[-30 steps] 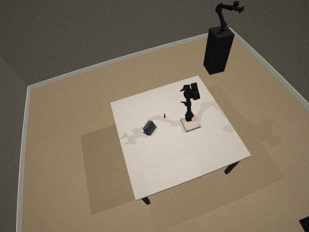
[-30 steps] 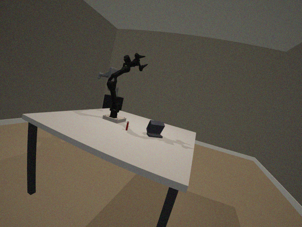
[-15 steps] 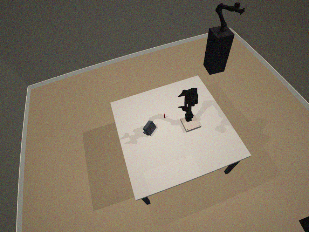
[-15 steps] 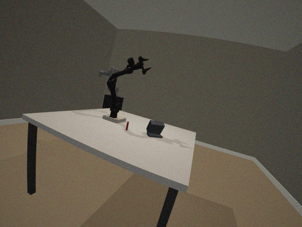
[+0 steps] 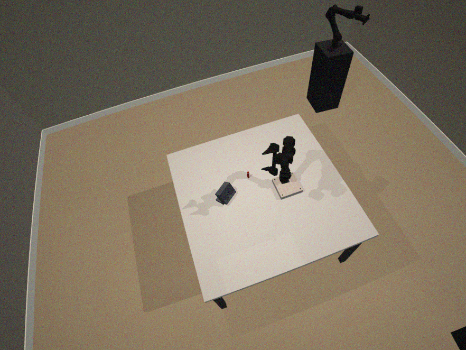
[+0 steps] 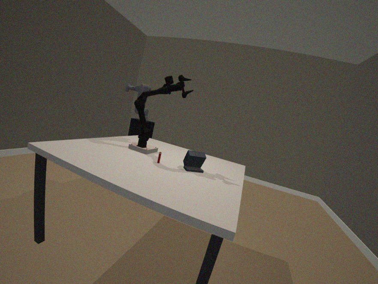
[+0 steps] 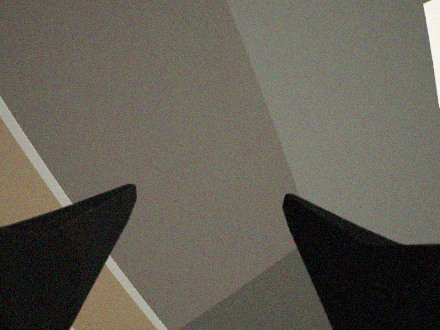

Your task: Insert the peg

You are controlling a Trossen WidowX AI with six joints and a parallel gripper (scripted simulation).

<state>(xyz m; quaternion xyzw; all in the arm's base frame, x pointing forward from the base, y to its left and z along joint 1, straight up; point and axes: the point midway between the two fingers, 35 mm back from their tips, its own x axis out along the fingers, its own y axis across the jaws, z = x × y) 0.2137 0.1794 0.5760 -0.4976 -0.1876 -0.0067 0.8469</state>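
My gripper tip is now 57 cm above the red square-sided peg, 31 cm to the left of it and 1 cm short of it. From my gripper tip the other things lie so: sloped panel (55 cm below, 23 cm ahead, 18 cm to the right).
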